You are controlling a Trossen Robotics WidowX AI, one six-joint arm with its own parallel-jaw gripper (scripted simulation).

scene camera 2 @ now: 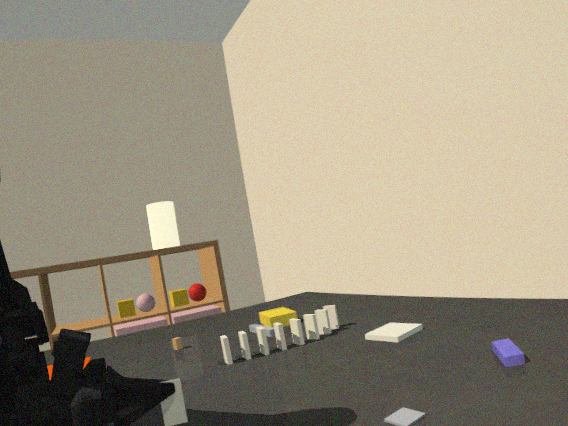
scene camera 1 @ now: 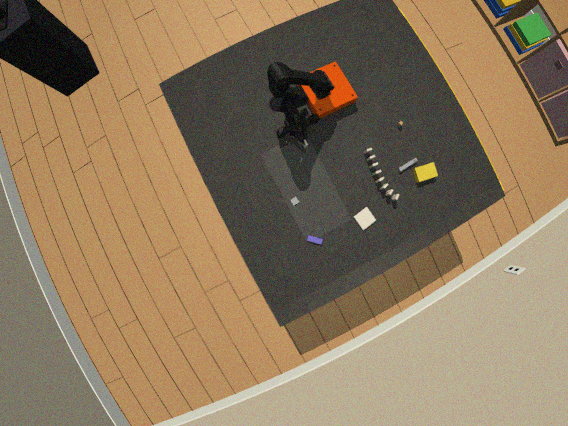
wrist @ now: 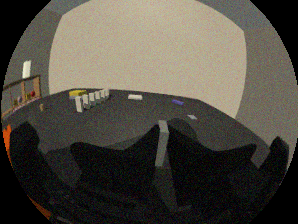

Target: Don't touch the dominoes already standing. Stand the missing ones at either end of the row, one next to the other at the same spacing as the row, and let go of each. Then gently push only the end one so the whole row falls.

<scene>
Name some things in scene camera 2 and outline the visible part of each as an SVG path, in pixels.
The gripper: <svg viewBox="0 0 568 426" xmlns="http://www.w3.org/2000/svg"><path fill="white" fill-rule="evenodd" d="M24 426L107 426L106 423L113 422L114 426L129 426L147 413L148 410L151 410L170 395L173 395L175 385L174 383L165 382L168 380L124 377L110 366L107 366L106 372L105 358L91 359L84 367L85 354L90 345L91 333L61 329L59 338L53 342L53 351L51 351L51 355L54 357L51 380L47 381L47 377L40 378L35 383L25 384L21 395Z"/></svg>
A white tile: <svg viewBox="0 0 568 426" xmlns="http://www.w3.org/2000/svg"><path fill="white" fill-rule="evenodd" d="M423 328L422 324L392 322L365 334L365 339L395 343Z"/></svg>
</scene>
